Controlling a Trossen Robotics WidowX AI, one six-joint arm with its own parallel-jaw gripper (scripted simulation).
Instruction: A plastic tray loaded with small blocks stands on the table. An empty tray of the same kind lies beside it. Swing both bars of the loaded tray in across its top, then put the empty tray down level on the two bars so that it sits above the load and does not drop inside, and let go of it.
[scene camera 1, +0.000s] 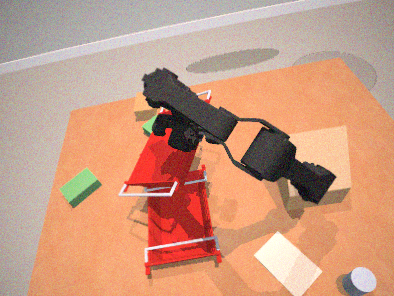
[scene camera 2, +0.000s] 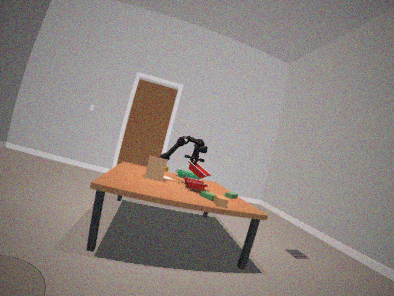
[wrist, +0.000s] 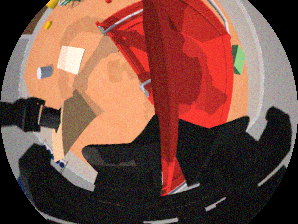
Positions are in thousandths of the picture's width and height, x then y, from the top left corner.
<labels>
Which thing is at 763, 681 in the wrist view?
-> My gripper.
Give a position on a red tray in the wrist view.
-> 639, 283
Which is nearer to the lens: the red tray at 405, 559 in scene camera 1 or the green block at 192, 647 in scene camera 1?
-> The red tray.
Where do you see my gripper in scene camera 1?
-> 494, 498
</labels>
